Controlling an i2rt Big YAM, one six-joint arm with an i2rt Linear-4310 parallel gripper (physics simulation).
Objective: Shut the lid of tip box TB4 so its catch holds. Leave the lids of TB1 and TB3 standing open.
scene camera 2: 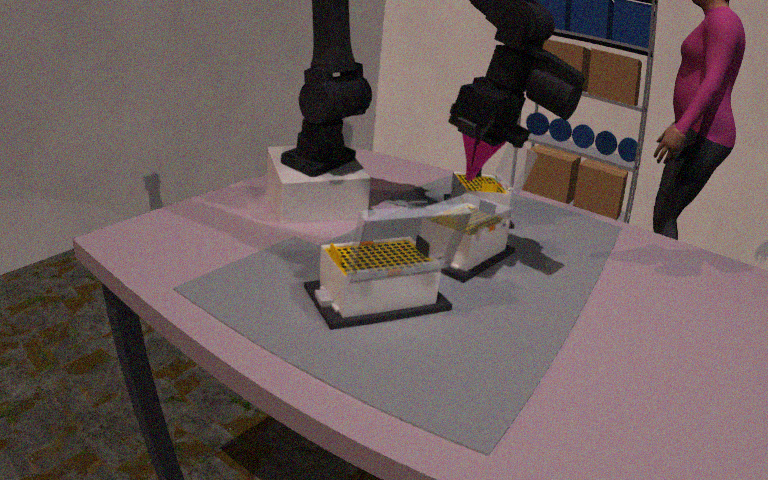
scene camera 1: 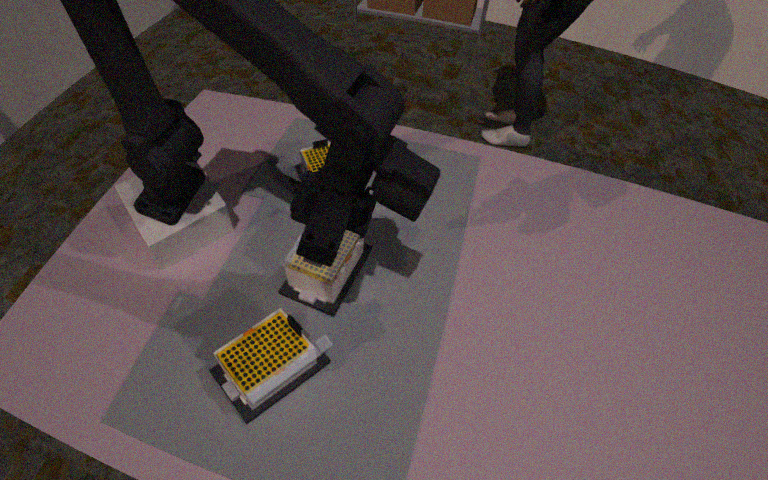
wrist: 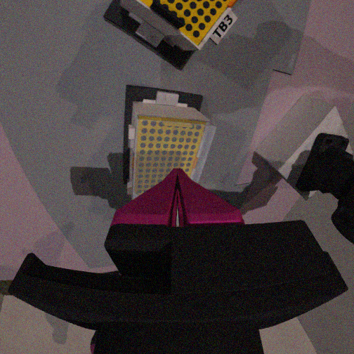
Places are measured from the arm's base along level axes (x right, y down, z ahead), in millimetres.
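Pixels of known places: gripper, fingertip midpoint: (scene camera 2: 469, 179); arm's base, link origin: (scene camera 2: 317, 160) (scene camera 1: 170, 193).
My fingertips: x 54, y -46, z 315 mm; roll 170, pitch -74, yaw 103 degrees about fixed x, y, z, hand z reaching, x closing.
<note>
For each thing: its top centre in the pictures, then the offset to it from my fingertips. Level surfaces: height alone.
- middle box, top centre: (scene camera 2: 463, 205) (scene camera 1: 318, 240) dx -39, dy +53, dz -21 mm
- far box, top centre: (scene camera 2: 482, 175) (scene camera 1: 328, 157) dx -241, dy +56, dz -76 mm
- grey mat, surface height: dy +130 mm
- pink table, surface height: dy +134 mm
The near tip box, labelled TB3 (scene camera 1: 263, 350) (scene camera 2: 385, 288) (wrist: 200, 15), has its clear lid (scene camera 2: 396, 223) standing open. The middle box (scene camera 1: 308, 285) (scene camera 2: 487, 243) (wrist: 170, 142) has its clear lid lowered over the yellow rack; its label is unreadable and I cannot tell whether the catch holds. The far box (scene camera 1: 315, 156) (scene camera 2: 481, 183) is partly hidden by the arm in scene camera 1; its label and lid angle are unclear. My gripper (scene camera 2: 471, 177) (wrist: 176, 174) is shut and empty, tips pointing down over the middle box's far part in the wrist view. Contact cannot be judged.
The arm's base stands on a white block (scene camera 1: 186, 240) (scene camera 2: 317, 198) at the left. The boxes stand in a row on a grey mat (scene camera 1: 362, 396) (scene camera 2: 453, 367) on the pink table (scene camera 1: 594, 339) (scene camera 2: 679, 367). A person and a shelf are beyond the table.
</note>
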